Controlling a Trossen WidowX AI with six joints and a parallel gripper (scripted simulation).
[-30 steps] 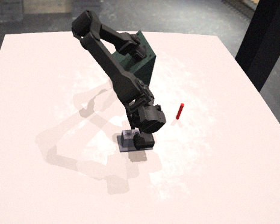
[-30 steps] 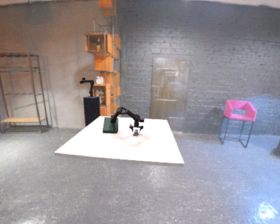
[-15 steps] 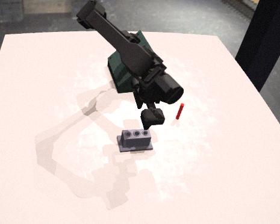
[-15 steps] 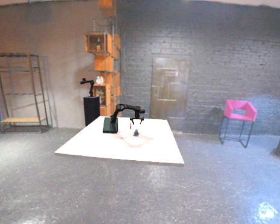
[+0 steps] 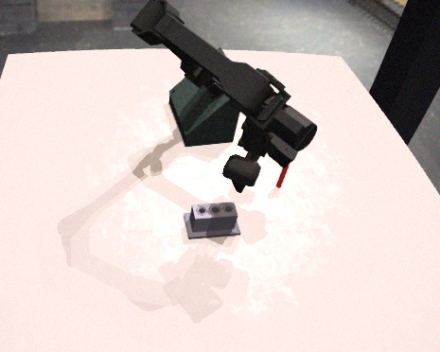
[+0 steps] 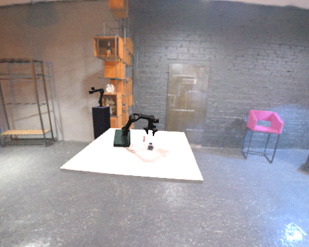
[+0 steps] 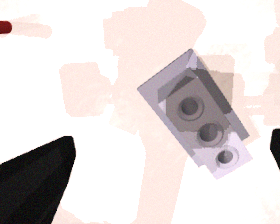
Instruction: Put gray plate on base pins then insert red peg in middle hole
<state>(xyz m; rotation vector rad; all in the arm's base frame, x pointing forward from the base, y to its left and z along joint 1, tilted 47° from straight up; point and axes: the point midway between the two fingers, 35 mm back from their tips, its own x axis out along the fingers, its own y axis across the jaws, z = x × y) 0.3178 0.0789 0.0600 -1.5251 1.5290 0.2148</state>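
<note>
Now: the red peg 140 mm to the left of my gripper tip, 110 mm below it and 110 mm behind it. Also, from my gripper tip: base (140 mm below, 50 mm to the right, 10 mm ahead); gray plate (100 mm below, 50 mm to the right, 10 mm ahead).
</note>
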